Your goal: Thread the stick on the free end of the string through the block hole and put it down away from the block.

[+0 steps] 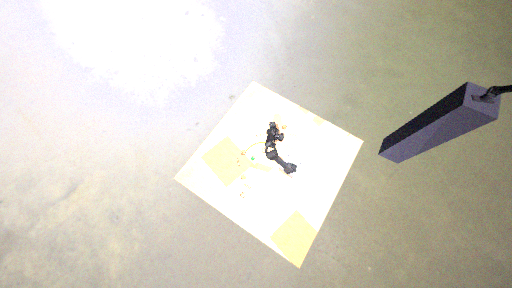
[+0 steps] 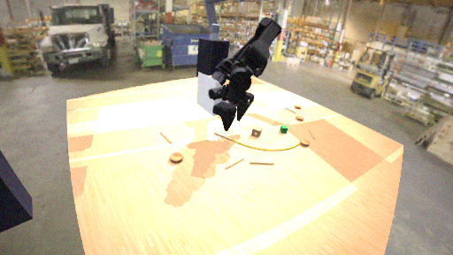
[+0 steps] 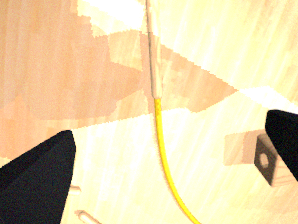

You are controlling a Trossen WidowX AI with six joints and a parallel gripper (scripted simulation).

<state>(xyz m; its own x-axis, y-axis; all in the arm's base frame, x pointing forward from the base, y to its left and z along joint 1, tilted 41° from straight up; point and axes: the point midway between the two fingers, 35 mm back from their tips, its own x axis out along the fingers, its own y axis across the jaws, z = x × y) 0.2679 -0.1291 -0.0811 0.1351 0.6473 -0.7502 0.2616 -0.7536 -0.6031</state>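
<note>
My gripper tip is now 1 cm past the thin wooden stick and 6 cm above it. Round my gripper tip: green object 9 cm ahead, 23 cm to the left, 5 cm below; wooden block 4 cm ahead, 11 cm to the left, 4 cm below; round wooden button 20 cm ahead, 22 cm to the left, 5 cm below.
</note>
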